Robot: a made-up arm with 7 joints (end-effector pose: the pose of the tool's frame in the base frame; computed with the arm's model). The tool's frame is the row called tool.
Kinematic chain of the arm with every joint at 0, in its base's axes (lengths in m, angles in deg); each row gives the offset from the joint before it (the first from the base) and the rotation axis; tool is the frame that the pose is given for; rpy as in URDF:
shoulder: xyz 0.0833 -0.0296 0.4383 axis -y
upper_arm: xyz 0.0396 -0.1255 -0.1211 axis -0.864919 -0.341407 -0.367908
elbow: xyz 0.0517 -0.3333 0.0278 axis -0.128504 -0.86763 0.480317
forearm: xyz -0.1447 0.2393 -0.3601 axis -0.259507 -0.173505 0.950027
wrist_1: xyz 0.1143 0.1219 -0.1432 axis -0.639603 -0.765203 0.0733
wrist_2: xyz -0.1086 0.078 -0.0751 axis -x
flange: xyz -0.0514 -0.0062 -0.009 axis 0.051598 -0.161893 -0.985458
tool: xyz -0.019 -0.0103 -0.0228 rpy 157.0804 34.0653 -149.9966
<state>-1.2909 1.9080 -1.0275 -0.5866 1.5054 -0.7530 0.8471</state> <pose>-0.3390 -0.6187 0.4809 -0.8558 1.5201 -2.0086</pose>
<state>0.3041 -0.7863 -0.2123 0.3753 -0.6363 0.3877 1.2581</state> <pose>-0.1810 0.0777 0.0263 -0.0735 2.7399 1.0406</pose>
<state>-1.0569 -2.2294 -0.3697 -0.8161 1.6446 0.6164 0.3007</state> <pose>-0.1833 0.0237 0.9186 0.5138 -2.1615 -1.2610</pose>
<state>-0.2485 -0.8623 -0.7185 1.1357 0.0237 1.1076 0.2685</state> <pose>-0.4343 -0.0557 0.3056 -1.8374 1.8666 0.9915</pose>
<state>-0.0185 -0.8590 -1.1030 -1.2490 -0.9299 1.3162 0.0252</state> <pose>-0.0227 0.0347 0.2448 -0.4856 -1.0611 -0.8619</pose>
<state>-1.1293 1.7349 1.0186 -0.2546 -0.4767 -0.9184 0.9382</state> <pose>0.0997 -0.7032 0.2408 -0.4820 2.9134 0.1620</pose>
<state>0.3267 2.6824 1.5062 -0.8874 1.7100 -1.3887 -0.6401</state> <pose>0.1240 -0.0704 1.0304 1.0715 0.0418 1.5809</pose>
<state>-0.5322 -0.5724 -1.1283 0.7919 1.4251 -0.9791 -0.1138</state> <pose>-0.4230 0.1076 0.3379 -0.7885 1.3975 2.2949</pose>
